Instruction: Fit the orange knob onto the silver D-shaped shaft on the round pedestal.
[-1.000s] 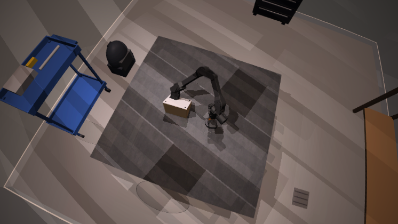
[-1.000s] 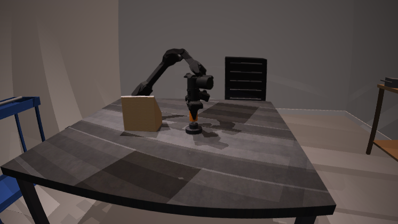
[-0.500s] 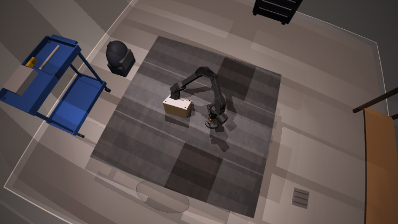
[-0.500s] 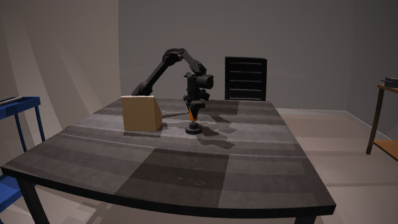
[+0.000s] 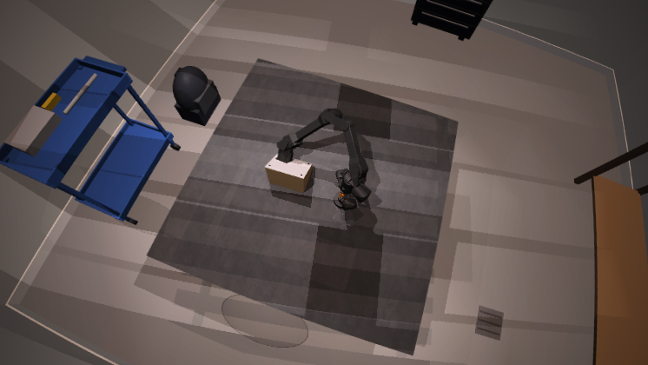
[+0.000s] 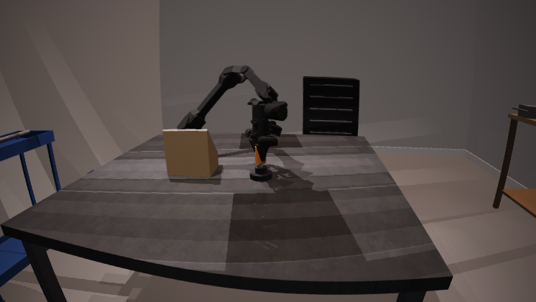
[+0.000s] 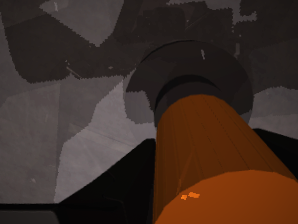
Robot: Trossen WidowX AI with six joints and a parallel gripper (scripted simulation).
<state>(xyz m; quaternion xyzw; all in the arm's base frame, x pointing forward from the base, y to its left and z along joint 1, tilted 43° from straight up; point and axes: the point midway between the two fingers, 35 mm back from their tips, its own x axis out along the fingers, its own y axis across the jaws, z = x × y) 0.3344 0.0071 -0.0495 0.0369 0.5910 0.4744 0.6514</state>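
Right now the orange knob is 3 cm above my gripper tip. The rest, counted from my gripper tip: round dark pedestal 4 cm below.
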